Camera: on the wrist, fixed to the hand. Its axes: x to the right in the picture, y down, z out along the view.
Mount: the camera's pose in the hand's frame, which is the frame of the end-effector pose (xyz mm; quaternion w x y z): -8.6 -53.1 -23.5 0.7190 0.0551 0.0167 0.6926
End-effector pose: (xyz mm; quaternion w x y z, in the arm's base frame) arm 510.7 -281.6 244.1 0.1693 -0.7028 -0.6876 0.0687
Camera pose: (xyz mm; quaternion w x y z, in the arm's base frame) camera 468.0 -293.6 282.5 0.1243 -0.9733 -0.0010 0.1928
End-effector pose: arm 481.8 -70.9 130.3 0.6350 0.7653 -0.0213 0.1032
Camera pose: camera 479.0 -38.6 81.4 0.3433 0.5688 -0.5291 0.5280
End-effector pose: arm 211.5 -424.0 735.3 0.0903 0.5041 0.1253 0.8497
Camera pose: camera 196.4 -378.7 701.2 0.5535 -0.4400 0.2107 -0.6750
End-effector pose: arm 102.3 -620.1 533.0 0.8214 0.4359 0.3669 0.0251
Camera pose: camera 66.6 -639.7 490.7 0.5431 0.6124 -0.0230 0.5740
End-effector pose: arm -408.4 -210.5 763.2 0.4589 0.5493 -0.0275 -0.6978
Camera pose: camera -422.4 -163.1 731.5 0.7834 0.4128 -0.4310 -0.1732
